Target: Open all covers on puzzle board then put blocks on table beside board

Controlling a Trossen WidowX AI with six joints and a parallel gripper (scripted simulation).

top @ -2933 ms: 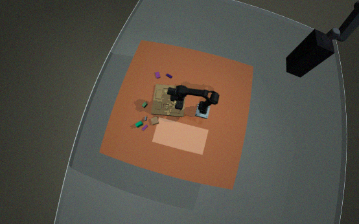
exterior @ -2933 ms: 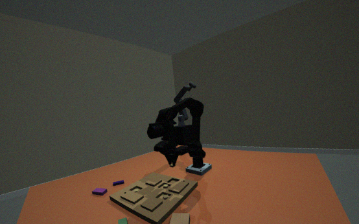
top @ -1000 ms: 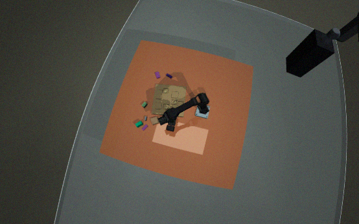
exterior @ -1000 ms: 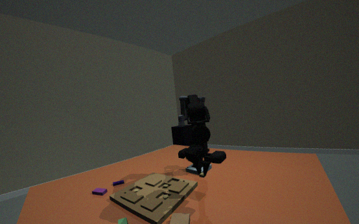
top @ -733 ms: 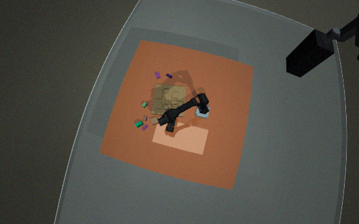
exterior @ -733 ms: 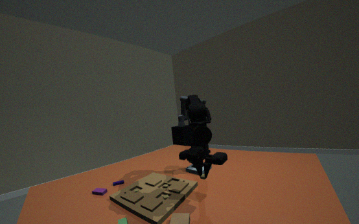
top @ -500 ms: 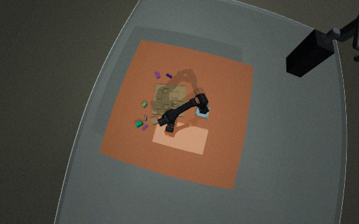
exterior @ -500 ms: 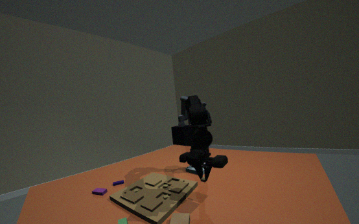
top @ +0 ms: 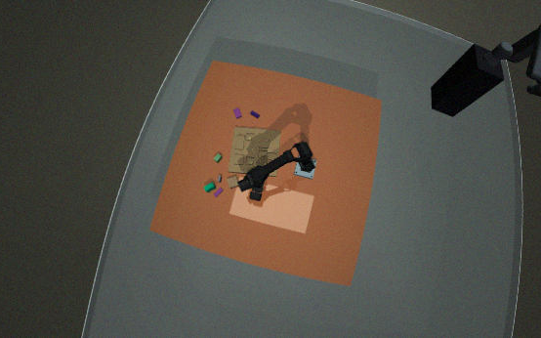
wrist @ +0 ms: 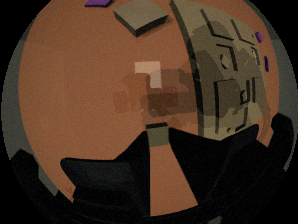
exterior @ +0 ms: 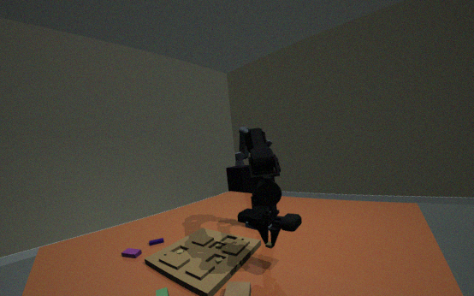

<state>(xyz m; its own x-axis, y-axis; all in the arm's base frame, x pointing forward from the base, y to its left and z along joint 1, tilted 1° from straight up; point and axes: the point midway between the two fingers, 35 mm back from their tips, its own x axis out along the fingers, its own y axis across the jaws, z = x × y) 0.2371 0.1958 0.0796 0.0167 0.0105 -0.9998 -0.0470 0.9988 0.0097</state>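
The tan puzzle board lies 90 mm ahead of my gripper tip, 200 mm to the right of it and 50 mm below it. From my gripper tip the other things lie so: dark purple block: 160 mm ahead, 460 mm to the right, 60 mm below.
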